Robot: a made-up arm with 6 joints. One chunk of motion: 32 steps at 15 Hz.
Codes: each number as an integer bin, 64 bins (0 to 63) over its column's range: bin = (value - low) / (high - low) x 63, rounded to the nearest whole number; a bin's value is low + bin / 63 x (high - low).
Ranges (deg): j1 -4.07..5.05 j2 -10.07..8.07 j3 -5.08..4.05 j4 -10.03..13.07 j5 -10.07..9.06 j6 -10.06..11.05
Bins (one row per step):
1: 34 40 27 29 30 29
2: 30 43 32 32 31 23
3: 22 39 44 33 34 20
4: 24 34 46 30 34 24
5: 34 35 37 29 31 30
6: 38 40 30 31 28 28
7: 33 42 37 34 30 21
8: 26 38 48 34 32 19
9: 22 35 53 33 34 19
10: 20 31 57 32 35 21
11: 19 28 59 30 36 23
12: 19 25 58 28 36 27
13: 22 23 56 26 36 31
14: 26 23 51 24 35 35
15: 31 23 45 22 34 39
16: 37 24 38 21 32 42
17: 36 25 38 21 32 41
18: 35 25 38 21 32 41
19: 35 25 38 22 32 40
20: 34 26 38 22 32 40
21: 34 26 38 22 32 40
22: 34 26 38 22 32 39
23: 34 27 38 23 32 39
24: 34 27 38 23 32 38
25: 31 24 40 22 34 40
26: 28 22 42 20 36 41
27: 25 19 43 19 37 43
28: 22 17 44 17 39 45
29: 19 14 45 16 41 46
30: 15 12 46 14 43 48
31: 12 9 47 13 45 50
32: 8 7 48 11 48 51
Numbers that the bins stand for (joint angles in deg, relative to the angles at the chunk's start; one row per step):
1: 0.85 1.45 -1.17 0.60 -0.96 -0.34
2: 0.27 2.31 -0.44 1.70 -0.66 -2.35
3: -0.89 1.16 1.30 2.07 0.25 -3.36
4: -0.60 -0.28 1.59 0.97 0.25 -2.02
5: 0.85 0.01 0.28 0.60 -0.66 -0.01
6: 1.43 1.45 -0.73 1.34 -1.57 -0.68
7: 0.71 2.02 0.28 2.44 -0.96 -3.02
8: -0.31 0.87 1.88 2.44 -0.35 -3.69
9: -0.89 0.01 2.60 2.07 0.25 -3.69
10: -1.17 -1.14 3.18 1.70 0.56 -3.02
11: -1.32 -2.01 3.47 0.97 0.86 -2.35
12: -1.32 -2.87 3.33 0.24 0.86 -1.01
13: -0.89 -3.45 3.04 -0.50 0.86 0.33
14: -0.31 -3.45 2.31 -1.23 0.56 1.67
15: 0.42 -3.45 1.44 -1.96 0.25 3.01
16: 1.29 -3.16 0.43 -2.33 -0.35 4.01
17: 1.14 -2.87 0.43 -2.33 -0.35 3.68
18: 1.00 -2.87 0.43 -2.33 -0.35 3.68
19: 1.00 -2.87 0.43 -1.96 -0.35 3.34
20: 0.85 -2.58 0.43 -1.96 -0.35 3.34
21: 0.85 -2.58 0.43 -1.96 -0.35 3.34
22: 0.85 -2.58 0.43 -1.96 -0.35 3.01
23: 0.85 -2.30 0.43 -1.60 -0.35 3.01
24: 0.85 -2.30 0.43 -1.60 -0.35 2.67
25: 0.42 -3.16 0.72 -1.96 0.25 3.34
26: -0.02 -3.74 1.01 -2.70 0.86 3.68
27: -0.45 -4.60 1.15 -3.06 1.17 4.35
28: -0.89 -5.18 1.30 -3.80 1.77 5.02
29: -1.32 -6.04 1.44 -4.16 2.38 5.35
30: -1.90 -6.61 1.59 -4.90 2.99 6.02
31: -2.33 -7.48 1.73 -5.26 3.59 6.69
32: -2.91 -8.05 1.88 -6.00 4.51 7.03

